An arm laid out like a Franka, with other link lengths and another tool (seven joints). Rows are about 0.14 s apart.
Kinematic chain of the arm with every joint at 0, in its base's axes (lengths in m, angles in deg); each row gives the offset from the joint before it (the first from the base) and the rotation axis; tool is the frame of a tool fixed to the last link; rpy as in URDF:
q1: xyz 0 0 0.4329 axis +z
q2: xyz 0 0 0 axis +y
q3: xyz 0 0 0.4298 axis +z
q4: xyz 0.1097 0 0 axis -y
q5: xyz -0.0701 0 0.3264 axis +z
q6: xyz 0 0 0 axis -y
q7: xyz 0.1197 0 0 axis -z
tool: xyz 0.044 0.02 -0.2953 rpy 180 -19.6 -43.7
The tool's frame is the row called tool.
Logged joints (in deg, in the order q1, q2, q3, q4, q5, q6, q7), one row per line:
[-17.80 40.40 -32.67 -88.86 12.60 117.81 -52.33]
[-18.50 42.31 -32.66 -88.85 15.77 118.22 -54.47]
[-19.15 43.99 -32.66 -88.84 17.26 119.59 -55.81]
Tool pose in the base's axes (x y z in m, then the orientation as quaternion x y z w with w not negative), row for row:
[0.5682 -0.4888 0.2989 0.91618 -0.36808 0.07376 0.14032]
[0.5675 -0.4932 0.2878 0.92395 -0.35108 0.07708 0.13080]
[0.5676 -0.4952 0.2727 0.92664 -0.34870 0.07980 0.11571]
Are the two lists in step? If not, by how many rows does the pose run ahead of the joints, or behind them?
The pose runs 2 rows behind the joints: the pose in row i belongs to the joints in row i - 2.
